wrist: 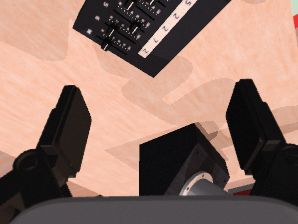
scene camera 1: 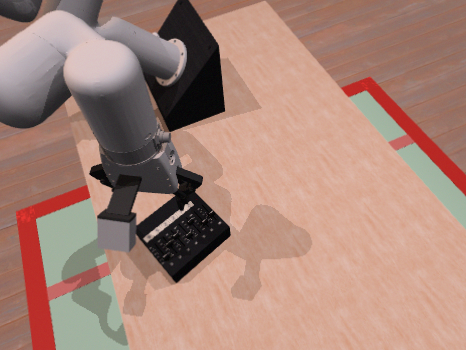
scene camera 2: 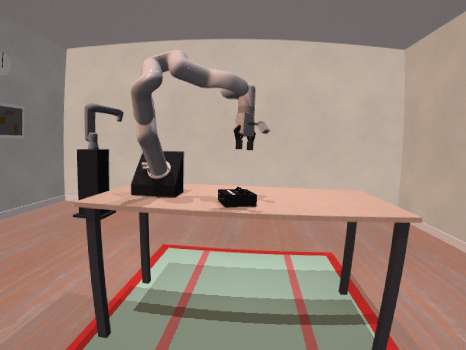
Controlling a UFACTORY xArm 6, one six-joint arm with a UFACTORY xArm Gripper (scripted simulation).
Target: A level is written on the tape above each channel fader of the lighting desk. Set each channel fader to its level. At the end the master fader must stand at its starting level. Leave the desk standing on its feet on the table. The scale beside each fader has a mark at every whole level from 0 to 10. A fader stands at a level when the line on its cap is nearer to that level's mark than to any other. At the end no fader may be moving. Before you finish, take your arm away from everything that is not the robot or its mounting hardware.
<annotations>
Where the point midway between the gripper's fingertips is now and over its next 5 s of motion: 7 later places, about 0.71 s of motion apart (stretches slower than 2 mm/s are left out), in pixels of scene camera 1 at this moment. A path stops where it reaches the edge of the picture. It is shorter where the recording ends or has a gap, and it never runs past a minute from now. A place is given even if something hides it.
The gripper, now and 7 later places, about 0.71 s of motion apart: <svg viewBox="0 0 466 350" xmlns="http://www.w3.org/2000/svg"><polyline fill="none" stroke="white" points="156,200 122,156 79,59 68,33 81,65 125,162 157,198 168,198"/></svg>
</annotations>
